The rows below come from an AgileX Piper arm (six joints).
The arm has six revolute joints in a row. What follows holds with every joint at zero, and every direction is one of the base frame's.
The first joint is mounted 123 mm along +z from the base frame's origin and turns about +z.
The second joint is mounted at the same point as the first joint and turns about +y.
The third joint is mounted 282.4 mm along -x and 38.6 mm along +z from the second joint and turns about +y.
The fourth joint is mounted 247.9 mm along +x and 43.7 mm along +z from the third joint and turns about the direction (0.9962, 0, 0.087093).
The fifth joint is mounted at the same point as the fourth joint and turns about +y.
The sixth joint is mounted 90.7 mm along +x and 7.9 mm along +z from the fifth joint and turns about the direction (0.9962, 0, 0.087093).
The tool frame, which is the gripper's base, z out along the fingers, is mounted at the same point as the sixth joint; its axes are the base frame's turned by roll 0, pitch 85.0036 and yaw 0 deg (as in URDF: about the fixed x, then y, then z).
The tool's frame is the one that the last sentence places.
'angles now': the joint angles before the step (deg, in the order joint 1, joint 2, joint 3, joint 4, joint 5, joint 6). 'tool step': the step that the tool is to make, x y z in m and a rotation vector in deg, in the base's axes. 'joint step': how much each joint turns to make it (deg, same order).
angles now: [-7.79, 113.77, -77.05, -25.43, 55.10, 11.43]
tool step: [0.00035, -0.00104, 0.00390, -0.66, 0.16, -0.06]
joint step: [0.00, -0.20, -0.56, -0.55, 0.92, 0.01]
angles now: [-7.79, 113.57, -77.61, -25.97, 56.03, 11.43]
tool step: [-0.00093, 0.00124, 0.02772, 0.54, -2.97, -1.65]
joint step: [0.00, -3.05, -1.97, 1.61, 2.37, 0.00]
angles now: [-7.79, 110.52, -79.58, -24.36, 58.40, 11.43]
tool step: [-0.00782, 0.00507, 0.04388, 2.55, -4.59, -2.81]
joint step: [0.00, -5.21, -2.71, 4.03, 3.98, -0.10]
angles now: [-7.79, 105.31, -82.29, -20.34, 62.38, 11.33]
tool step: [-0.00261, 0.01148, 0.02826, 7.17, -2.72, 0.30]
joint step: [-0.05, -2.48, -3.54, 8.77, 3.50, -3.74]
